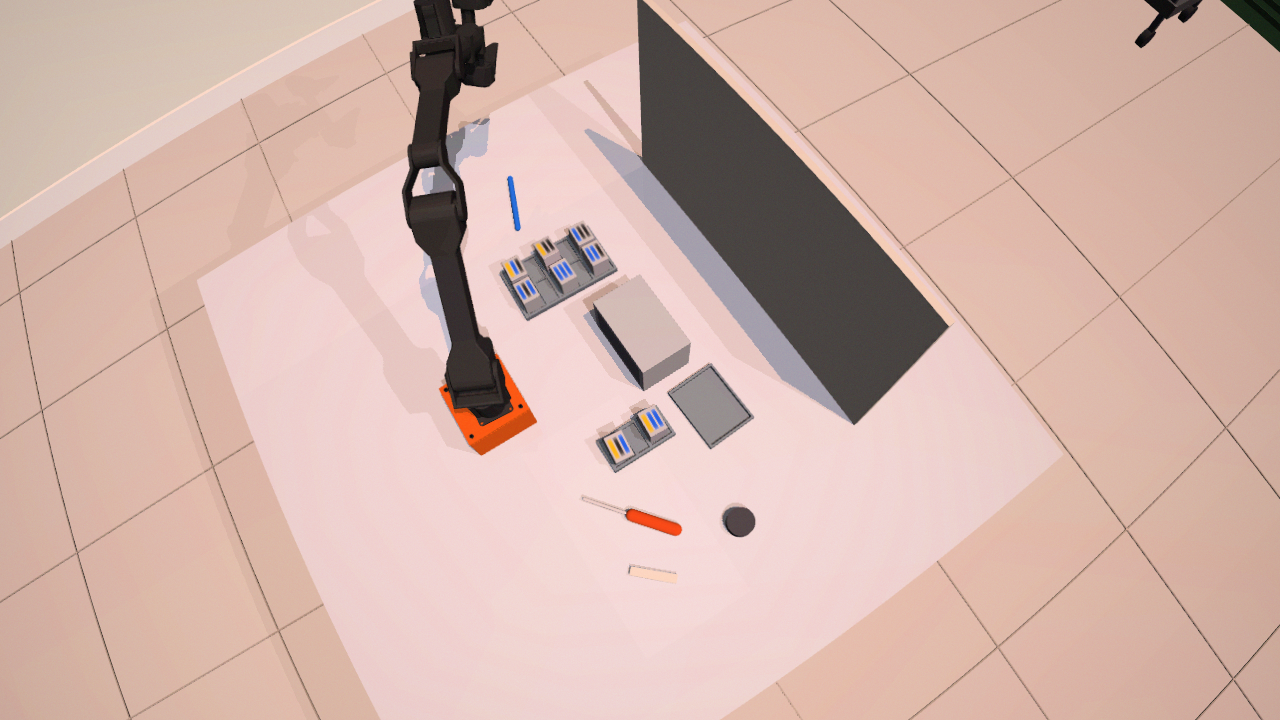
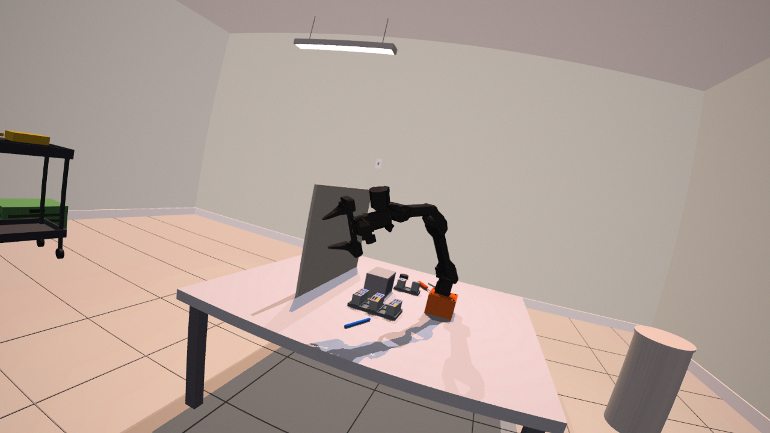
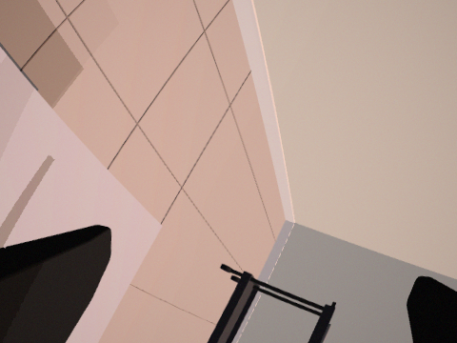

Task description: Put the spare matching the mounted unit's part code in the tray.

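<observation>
The grey spare block is 40 cm to the right of my gripper tip, 28 cm below it and 15 cm behind it. Also, from my gripper tip: grey mounted unit 57 cm to the right, 27 cm below; then blue pen 32 cm below, 18 cm to the right, 9 cm behind; then tall dark panel 56 cm to the right, 24 cm ahead, 10 cm below.
</observation>
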